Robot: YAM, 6 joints.
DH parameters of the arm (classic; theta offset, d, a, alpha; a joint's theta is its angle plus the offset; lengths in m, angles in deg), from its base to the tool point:
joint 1: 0 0.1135 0.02 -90
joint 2: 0 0 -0.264 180
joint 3: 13.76 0 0.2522 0
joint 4: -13.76 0 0.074 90
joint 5: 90 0 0 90
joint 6: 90 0.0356 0 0
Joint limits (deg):
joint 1: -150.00..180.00
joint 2: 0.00..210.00
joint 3: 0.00..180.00
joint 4: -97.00..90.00
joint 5: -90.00..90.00
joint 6: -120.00..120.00
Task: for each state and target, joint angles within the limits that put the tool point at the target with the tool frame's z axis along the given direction. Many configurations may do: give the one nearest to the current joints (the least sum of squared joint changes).
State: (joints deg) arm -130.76 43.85 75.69 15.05 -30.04 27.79
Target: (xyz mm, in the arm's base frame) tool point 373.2 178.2 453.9 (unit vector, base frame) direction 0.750 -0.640 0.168
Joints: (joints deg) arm -149.89 15.17 114.76 53.27 -68.40 27.79
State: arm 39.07 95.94 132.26 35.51 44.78 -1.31
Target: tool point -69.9 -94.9 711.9 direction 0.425 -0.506 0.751
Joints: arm 42.12 71.27 158.37 4.75 41.31 -1.31
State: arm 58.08 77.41 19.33 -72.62 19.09 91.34
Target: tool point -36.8 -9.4 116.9 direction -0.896 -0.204 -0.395
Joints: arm 23.54 59.59 0.11 -96.89 -9.84 91.34
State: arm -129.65 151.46 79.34 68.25 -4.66 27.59
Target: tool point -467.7 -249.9 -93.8 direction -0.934 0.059 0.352
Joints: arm -149.88 191.40 125.86 89.88 31.31 27.59
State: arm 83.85 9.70 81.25 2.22 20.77 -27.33
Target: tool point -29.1 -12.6 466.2 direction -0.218 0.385 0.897
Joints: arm 50.95 16.98 45.86 50.90 -24.32 -27.33
